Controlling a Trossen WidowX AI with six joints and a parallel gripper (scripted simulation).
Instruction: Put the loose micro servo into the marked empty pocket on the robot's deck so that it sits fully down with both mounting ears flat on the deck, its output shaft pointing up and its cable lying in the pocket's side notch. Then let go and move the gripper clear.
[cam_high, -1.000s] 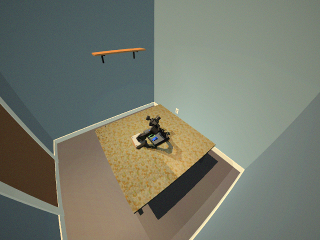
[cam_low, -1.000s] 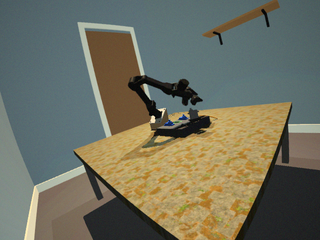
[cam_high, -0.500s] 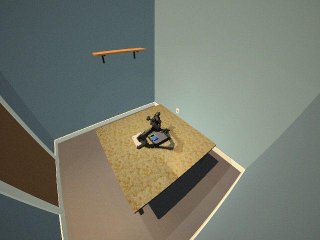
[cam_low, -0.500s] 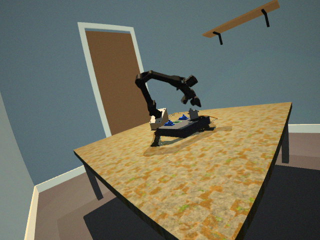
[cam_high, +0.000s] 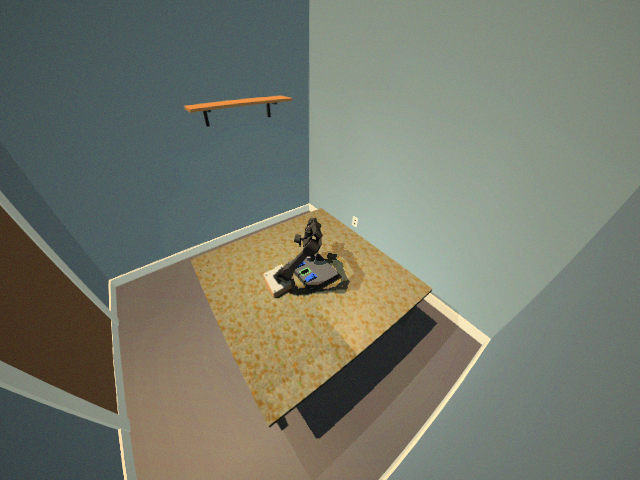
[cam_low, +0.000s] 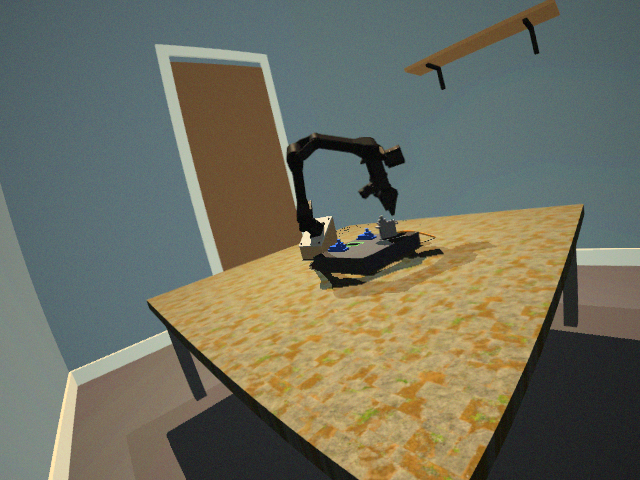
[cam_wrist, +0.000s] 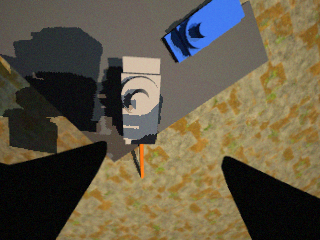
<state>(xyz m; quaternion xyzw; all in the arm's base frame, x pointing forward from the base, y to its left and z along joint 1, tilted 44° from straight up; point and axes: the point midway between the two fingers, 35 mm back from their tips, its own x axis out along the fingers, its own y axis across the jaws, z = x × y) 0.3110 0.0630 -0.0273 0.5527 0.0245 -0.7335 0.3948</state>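
The dark grey deck is 13 cm to the right of my gripper tip, 10 cm below it and 1 cm behind it.
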